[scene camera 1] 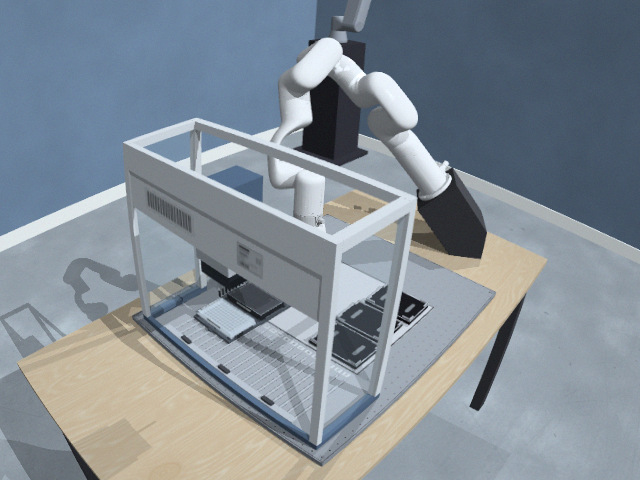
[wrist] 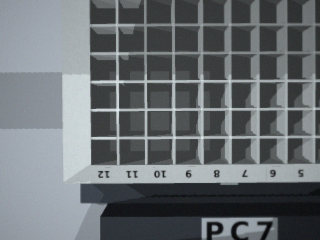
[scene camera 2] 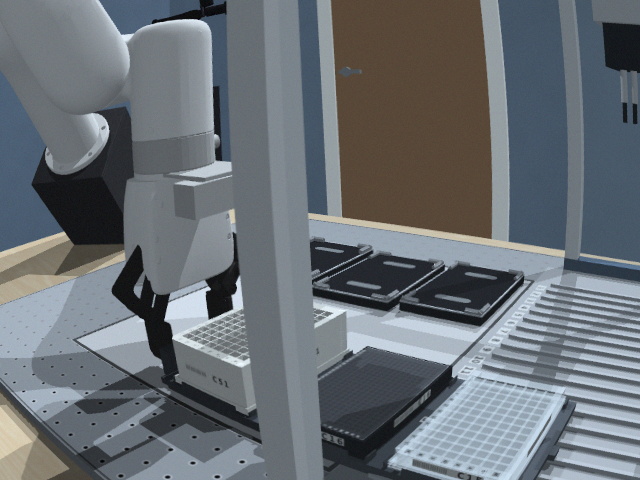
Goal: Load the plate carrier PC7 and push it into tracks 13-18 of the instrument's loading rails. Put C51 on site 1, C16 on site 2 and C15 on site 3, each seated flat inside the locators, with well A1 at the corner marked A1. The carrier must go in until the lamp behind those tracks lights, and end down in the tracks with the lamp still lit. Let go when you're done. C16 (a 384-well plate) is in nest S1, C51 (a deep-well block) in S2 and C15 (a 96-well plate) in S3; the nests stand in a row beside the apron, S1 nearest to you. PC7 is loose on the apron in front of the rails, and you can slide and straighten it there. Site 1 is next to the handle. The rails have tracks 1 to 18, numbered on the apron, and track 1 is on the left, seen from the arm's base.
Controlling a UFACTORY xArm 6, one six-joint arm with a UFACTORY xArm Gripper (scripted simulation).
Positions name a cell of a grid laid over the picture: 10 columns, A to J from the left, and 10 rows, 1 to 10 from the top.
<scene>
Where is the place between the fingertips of the gripper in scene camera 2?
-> D8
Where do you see a black carrier PC7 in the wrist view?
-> I9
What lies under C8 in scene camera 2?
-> A black carrier PC7.
</scene>
